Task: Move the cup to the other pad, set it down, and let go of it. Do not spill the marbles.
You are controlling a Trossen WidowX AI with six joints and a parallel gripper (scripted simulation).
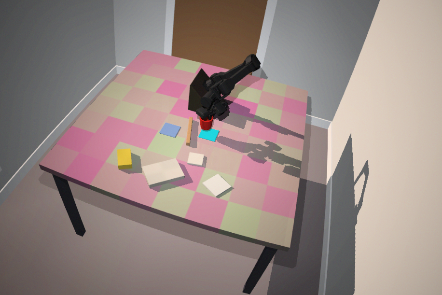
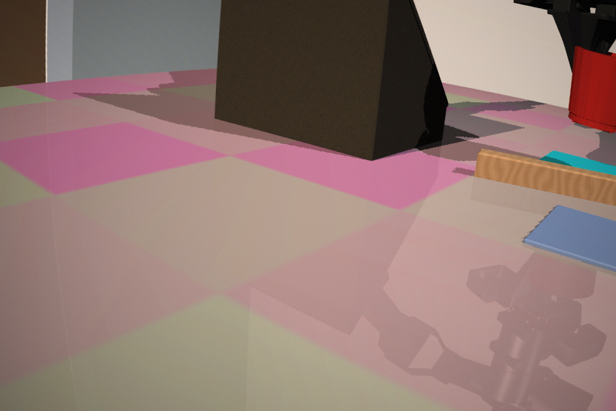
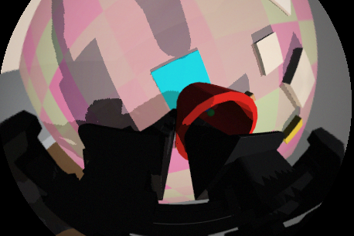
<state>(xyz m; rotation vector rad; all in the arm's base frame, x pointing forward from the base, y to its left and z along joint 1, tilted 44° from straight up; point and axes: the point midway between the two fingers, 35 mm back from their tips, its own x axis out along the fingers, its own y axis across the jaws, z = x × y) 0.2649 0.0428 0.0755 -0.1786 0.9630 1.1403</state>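
Right now the cyan pad is 10 cm below my gripper tip, 2 cm ahead of it and 1 cm to the left of it. The rest, counted from my gripper tip: wooden bar (10 cm to the right, 9 cm below, 4 cm ahead); red cup (2 cm to the right, 2 cm ahead); yellow block (36 cm to the right, 36 cm ahead, 7 cm below).
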